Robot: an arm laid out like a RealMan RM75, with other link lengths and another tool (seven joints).
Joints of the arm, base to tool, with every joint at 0 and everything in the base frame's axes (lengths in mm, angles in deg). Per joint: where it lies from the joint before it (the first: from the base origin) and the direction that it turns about. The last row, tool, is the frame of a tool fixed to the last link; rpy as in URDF.
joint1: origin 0.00 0.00 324.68 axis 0 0 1
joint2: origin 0.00 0.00 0.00 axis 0 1 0
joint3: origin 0.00 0.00 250.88 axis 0 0 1
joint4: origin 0.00 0.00 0.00 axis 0 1 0
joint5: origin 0.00 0.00 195.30 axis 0 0 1
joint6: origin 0.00 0.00 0.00 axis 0 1 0
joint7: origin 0.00 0.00 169.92 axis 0 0 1
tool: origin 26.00 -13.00 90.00 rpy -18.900 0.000 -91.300
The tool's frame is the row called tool.
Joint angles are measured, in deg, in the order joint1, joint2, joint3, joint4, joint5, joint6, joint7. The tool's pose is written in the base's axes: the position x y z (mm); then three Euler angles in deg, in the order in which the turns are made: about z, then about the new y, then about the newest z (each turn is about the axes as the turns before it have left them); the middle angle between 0 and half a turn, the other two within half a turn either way. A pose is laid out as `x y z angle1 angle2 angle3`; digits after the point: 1 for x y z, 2 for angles.
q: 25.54, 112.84, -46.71, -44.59, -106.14, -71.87, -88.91
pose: 243.1 429.0 72.7 118.98 123.15 59.59
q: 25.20, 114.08, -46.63, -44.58, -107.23, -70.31, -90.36
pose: 248.4 427.8 63.8 117.87 123.46 58.02
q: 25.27, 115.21, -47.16, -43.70, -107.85, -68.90, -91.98
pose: 250.4 425.6 50.5 117.62 124.30 57.32
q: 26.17, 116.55, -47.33, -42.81, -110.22, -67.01, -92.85
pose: 252.3 425.5 34.0 116.72 126.02 55.95
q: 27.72, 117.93, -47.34, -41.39, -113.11, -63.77, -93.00
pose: 255.7 429.8 17.1 114.55 127.51 53.88
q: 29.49, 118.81, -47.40, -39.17, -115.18, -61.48, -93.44
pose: 255.8 431.7 0.7 113.60 129.20 52.87
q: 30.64, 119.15, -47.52, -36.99, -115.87, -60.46, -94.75
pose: 254.9 430.0 -11.3 113.89 130.60 52.62
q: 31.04, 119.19, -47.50, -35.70, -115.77, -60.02, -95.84
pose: 255.3 428.7 -16.2 114.12 131.08 52.58
